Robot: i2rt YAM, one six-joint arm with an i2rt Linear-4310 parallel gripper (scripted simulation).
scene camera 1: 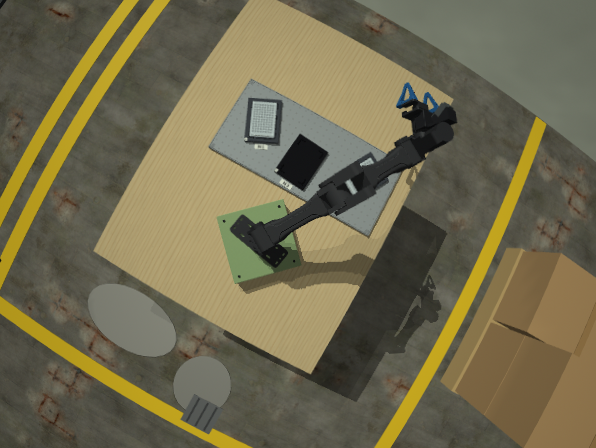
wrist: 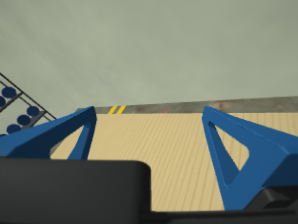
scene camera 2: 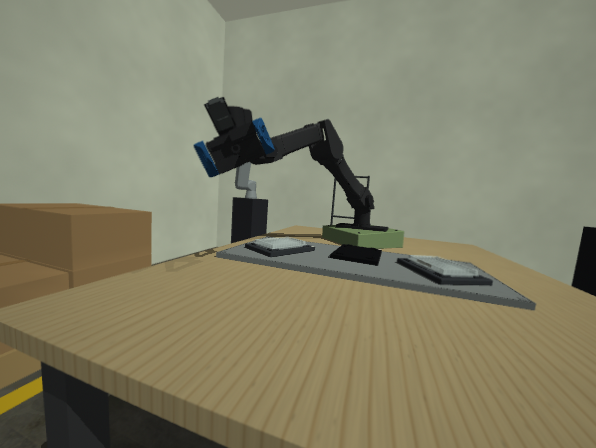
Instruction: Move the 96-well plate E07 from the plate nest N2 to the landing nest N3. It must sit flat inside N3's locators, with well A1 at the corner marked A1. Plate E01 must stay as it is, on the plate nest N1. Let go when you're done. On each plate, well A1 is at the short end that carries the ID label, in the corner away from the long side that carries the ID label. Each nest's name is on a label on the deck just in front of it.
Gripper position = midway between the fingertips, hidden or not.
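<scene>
Scene camera 2: my gripper (scene camera 2: 233, 143). Scene camera 1: black nest N3 (scene camera 1: 301, 161), my gripper (scene camera 1: 416, 87). Wrist view: my gripper (wrist: 149, 112).
</scene>
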